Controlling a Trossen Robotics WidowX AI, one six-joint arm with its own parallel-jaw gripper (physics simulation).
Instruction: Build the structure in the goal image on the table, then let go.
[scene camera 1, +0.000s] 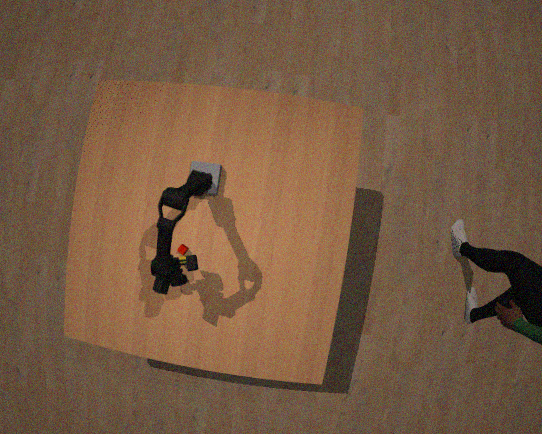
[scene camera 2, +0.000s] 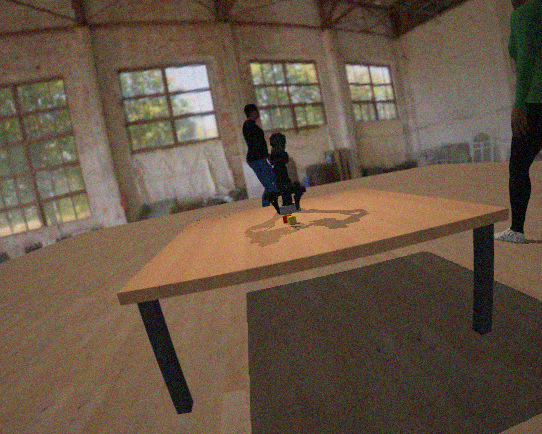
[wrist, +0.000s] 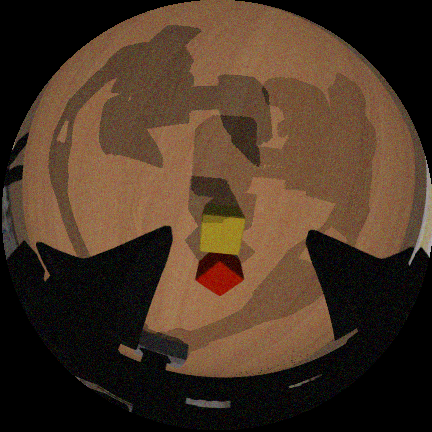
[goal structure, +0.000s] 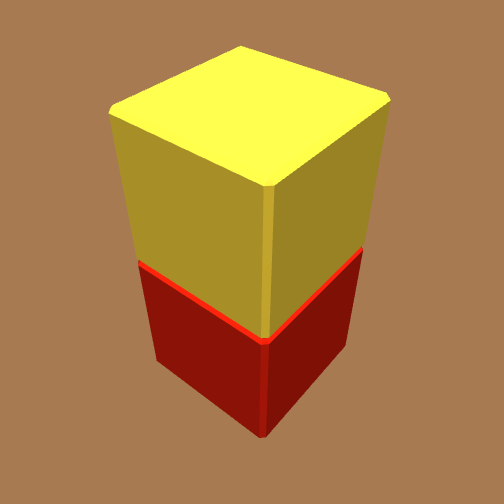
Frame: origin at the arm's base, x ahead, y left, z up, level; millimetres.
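Seen in the pictures: gripper, fingertip midpoint: (scene camera 1: 179, 264) (scene camera 2: 288, 211) (wrist: 243, 235); arm's base at its link origin: (scene camera 1: 203, 181) (scene camera 2: 287, 204) (wrist: 155, 355).
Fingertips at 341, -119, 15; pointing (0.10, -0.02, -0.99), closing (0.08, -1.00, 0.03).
Pixels of each thing's top centre, then the offset from my fingertips to it, as dx, dy, dz. Level surfaces: height alone.
- yellow cube at its top centre: (wrist: 221, 235) (scene camera 2: 291, 216) -13, +12, -25
- table at its surface level: dz -58
- red cube at its top centre: (wrist: 219, 280) (scene camera 1: 181, 249) (scene camera 2: 286, 215) -59, +8, -25
A yellow cube (scene camera 1: 182, 260) (scene camera 2: 292, 220) (wrist: 222, 235) sits on the table (scene camera 1: 280, 175) (scene camera 2: 210, 255) (wrist: 115, 200); it is partly covered by the gripper in the first scene view. A red cube (scene camera 1: 183, 249) (scene camera 2: 286, 218) (wrist: 220, 278) sits close to it, on the side toward the arm's base, turned so that a corner points at the bottom of the wrist view. Whether the cubes touch is not clear. My gripper (scene camera 1: 186, 271) (scene camera 2: 287, 210) (wrist: 243, 235) is open and empty above the table, its fingers wide apart on either side of the cubes in the wrist view.
The arm's grey base plate (scene camera 1: 215, 172) (scene camera 2: 288, 209) stands on the table behind the cubes. Arm shadows lie across the table top. One person (scene camera 2: 256, 140) stands beyond the table and another person (scene camera 1: 520, 270) (scene camera 2: 525, 130) stands off its right side.
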